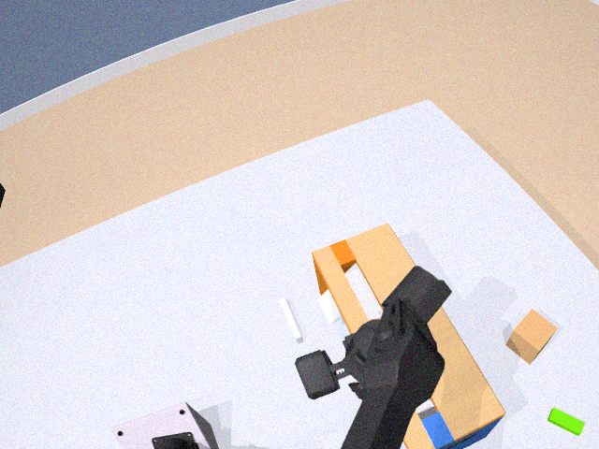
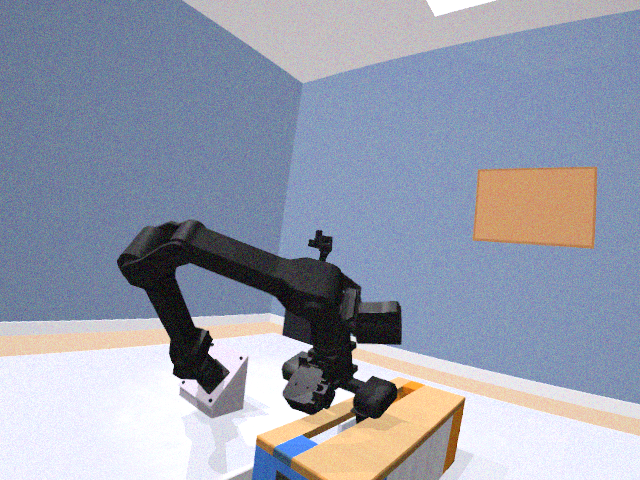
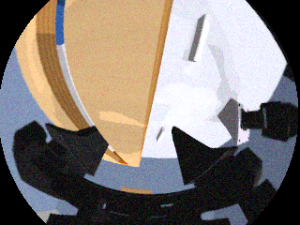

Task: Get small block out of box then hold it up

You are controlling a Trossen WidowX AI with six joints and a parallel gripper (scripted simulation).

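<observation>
My gripper tip is now 30 mm short of the box, 30 mm above it and 10 mm to the right of it. Also, from my gripper tip: tan cube 300 mm ahead, 60 mm below, 50 mm to the right; then tan block 50 mm ahead, 40 mm to the left.
</observation>
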